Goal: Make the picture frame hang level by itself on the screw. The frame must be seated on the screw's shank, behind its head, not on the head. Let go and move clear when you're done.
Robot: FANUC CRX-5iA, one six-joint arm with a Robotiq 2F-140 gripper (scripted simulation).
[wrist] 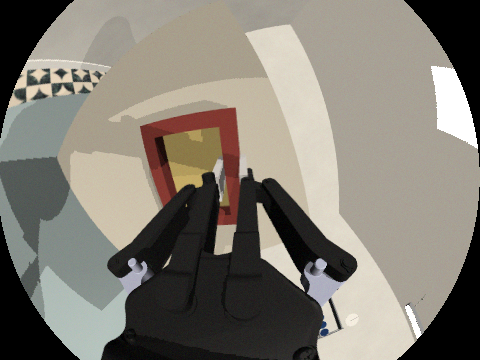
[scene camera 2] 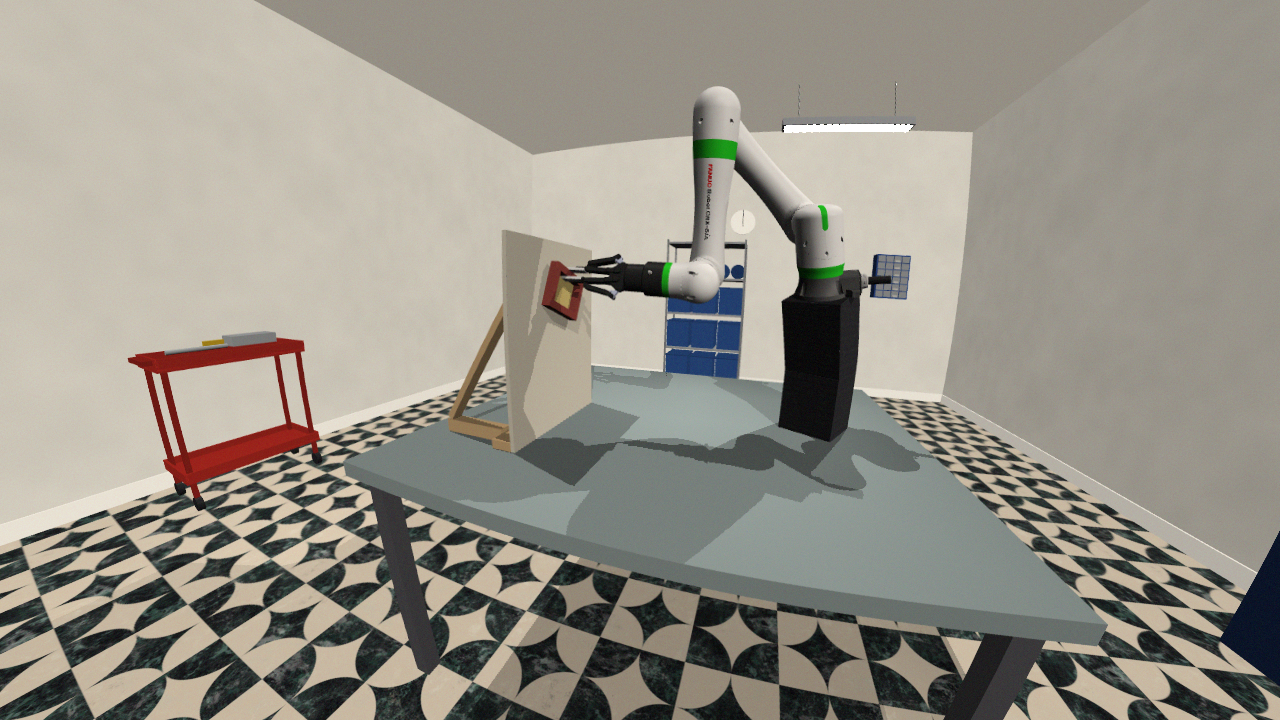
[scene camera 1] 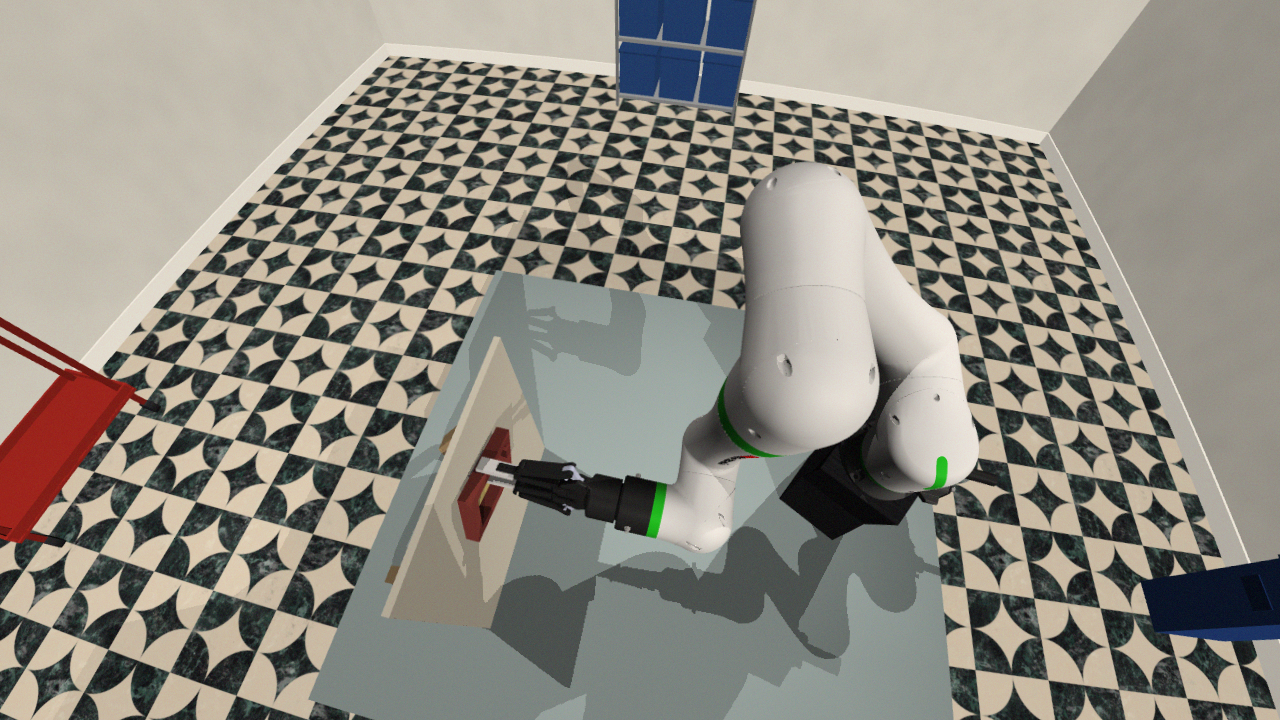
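A red picture frame and a beige board are visible. So is my gripper, which appears in scene camera 2 and in the wrist view as well.
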